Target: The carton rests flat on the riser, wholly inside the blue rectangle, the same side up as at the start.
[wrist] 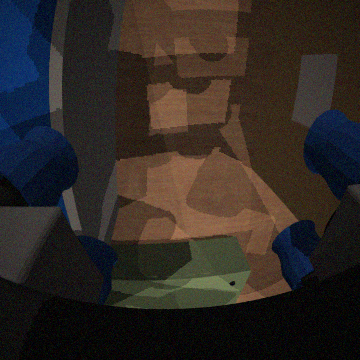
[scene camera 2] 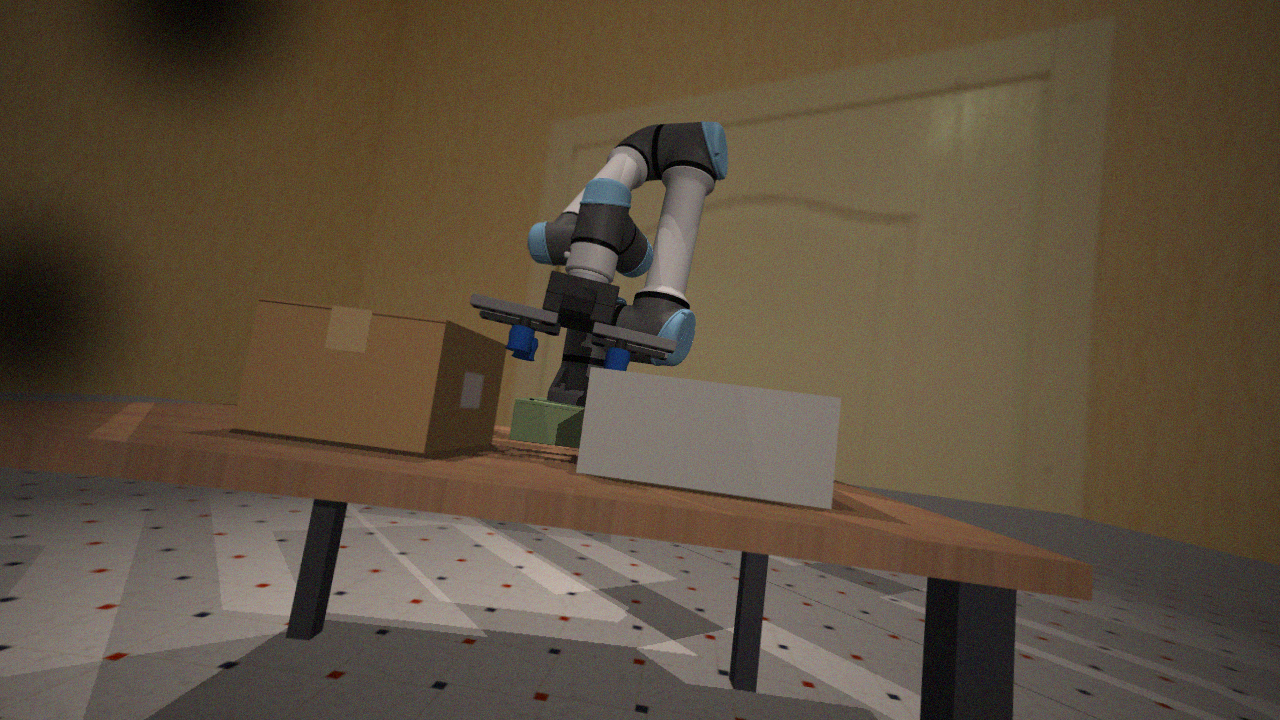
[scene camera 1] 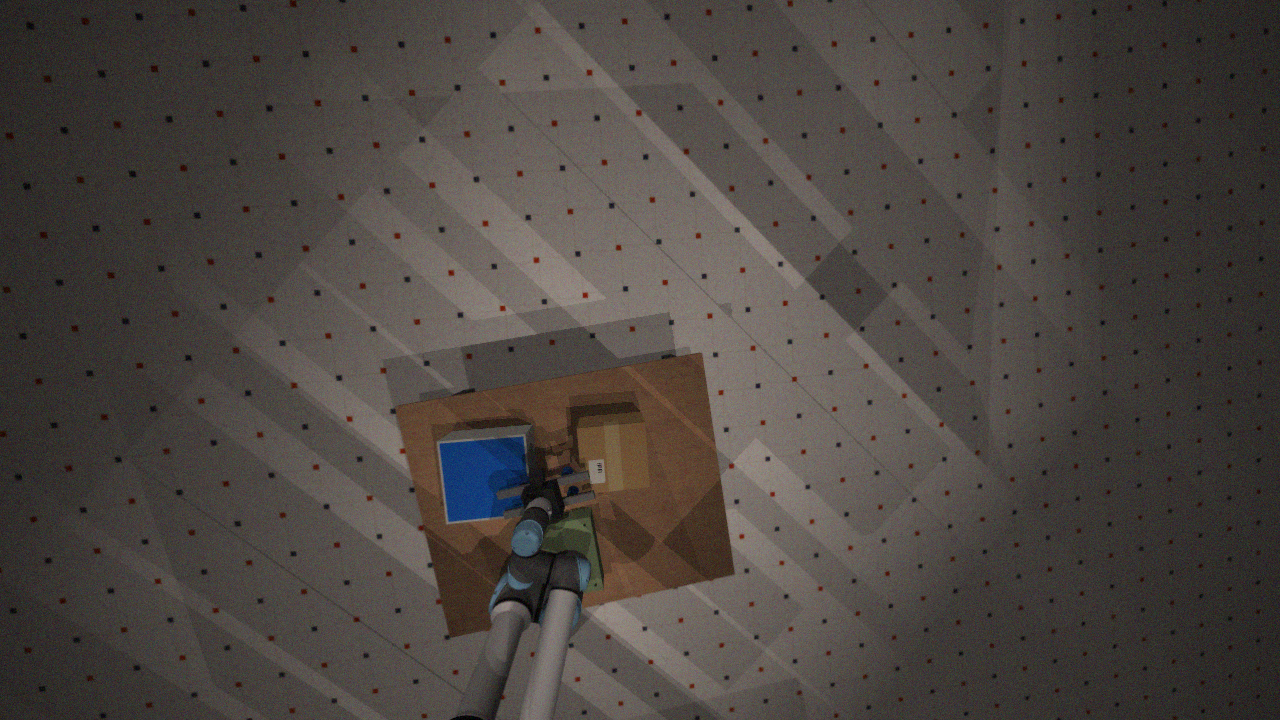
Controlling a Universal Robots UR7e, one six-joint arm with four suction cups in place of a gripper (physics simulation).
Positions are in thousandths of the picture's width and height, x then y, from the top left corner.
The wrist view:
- suction head: 126,454
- brown cardboard carton: 854,215, on the table
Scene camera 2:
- suction head: 407,473
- brown cardboard carton: 329,534
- grey riser: 600,617, on the table
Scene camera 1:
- brown cardboard carton: 479,623
